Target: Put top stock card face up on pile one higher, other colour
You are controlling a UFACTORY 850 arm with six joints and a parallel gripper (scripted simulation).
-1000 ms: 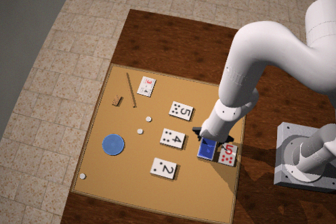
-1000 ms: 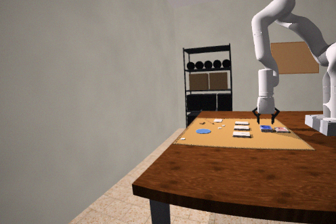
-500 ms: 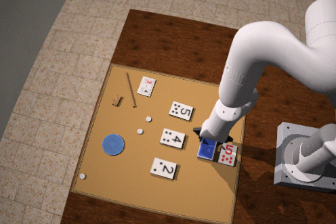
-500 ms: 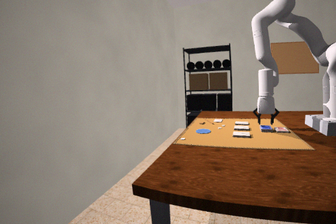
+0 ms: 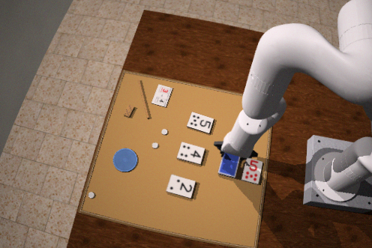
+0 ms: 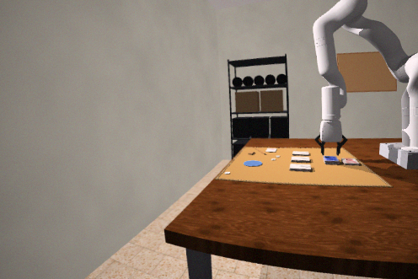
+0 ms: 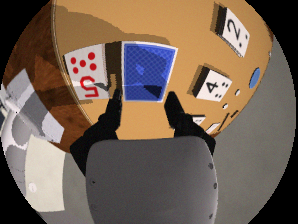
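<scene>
Now: the blue-backed card 30 mm to the left of my hand and 30 mm below it. Round my hand: tan card cloth: 180 mm ahead, 60 mm below, 10 mm to the left.
</scene>
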